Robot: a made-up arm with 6 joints.
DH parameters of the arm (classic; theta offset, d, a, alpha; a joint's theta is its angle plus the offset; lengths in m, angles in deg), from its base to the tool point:
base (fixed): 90 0 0.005 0
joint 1: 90 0.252 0.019 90
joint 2: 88.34 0 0.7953 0
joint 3: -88.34 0.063 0.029 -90
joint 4: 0 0.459 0.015 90
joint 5: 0 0.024 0.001 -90
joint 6: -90 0.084 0.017 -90
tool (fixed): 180 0.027 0 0
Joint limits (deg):
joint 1: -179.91..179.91
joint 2: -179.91..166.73
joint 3: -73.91..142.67
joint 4: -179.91..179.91
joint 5: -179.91..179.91
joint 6: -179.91..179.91
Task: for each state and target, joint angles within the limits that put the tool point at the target. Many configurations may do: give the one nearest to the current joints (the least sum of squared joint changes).
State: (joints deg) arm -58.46 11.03 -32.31 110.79 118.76 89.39
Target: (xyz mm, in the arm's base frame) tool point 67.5 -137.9 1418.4
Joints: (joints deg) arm -110.27 18.29 -24.12 122.62 134.38 92.56
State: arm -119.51 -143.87 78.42 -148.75 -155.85 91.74
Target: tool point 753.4 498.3 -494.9
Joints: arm -140.22 -137.66 24.01 -141.05 -141.83 100.00
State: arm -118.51 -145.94 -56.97 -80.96 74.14 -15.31
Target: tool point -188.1 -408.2 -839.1
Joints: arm -120.49 -179.91 -58.71 -78.10 44.27 -6.34
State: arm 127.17 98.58 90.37 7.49 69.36 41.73
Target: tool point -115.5 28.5 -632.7
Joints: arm 123.66 139.52 93.99 3.19 66.52 44.13
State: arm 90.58 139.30 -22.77 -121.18 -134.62 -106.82
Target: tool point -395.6 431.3 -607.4
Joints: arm 121.85 166.73 -69.44 -113.74 -154.16 -106.52
